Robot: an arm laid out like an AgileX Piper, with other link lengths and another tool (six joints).
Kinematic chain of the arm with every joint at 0, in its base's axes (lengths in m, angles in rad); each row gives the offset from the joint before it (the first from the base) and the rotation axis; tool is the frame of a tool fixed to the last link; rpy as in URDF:
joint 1: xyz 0 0 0.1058 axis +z
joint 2: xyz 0 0 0 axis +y
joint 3: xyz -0.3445 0 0.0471 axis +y
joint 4: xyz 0.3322 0 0.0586 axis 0.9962 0 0.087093
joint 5: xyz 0 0 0 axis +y
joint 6: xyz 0.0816 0 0.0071 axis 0.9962 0 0.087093
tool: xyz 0.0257 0 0.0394 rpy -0.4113 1.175 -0.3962
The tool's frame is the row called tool.
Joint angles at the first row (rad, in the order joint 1, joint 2, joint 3, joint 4, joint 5, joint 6):
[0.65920, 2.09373, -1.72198, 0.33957, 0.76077, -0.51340]
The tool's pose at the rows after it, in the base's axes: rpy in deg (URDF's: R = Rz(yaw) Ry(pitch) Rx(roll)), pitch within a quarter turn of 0, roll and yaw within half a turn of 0; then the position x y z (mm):
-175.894 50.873 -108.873 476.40 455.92 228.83
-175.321 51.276 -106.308 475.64 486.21 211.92
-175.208 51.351 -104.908 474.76 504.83 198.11
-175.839 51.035 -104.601 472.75 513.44 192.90
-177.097 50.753 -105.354 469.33 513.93 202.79
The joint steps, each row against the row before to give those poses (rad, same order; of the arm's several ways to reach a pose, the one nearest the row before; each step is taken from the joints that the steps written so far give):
[0.05118, 0.09984, -0.11875, 0.00000, 0.00087, -0.00260]
[0.03443, 0.08157, -0.08961, 0.00000, -0.00048, -0.00333]
[0.02037, 0.05626, -0.05921, 0.00090, 0.00190, -0.00263]
[0.01013, 0.02462, -0.03110, 0.00125, 0.01541, 0.00107]
[0.00287, -0.01088, -0.01169, 0.00075, 0.03296, 0.01168]

